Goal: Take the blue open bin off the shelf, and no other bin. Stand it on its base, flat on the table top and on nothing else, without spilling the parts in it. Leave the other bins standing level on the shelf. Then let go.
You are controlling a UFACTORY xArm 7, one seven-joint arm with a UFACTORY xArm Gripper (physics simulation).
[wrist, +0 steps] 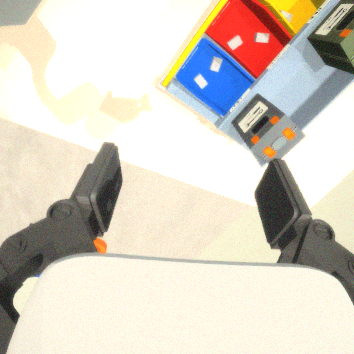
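The blue open bin sits in the shelf at the upper right, at the end of the row, with two pale parts in it. A red bin with two pale parts stands right beside it, and a yellow bin beyond that. The shelf is light blue, with a yellow bar along one edge. My gripper is open and empty. Its fingers are apart from the blue bin, which lies above the right finger in the view.
A dark grey case with orange latches stands by the shelf's near end, close to my right finger. A dark green case is at the upper right. The pale table top ends in a slanting edge, with floor beyond.
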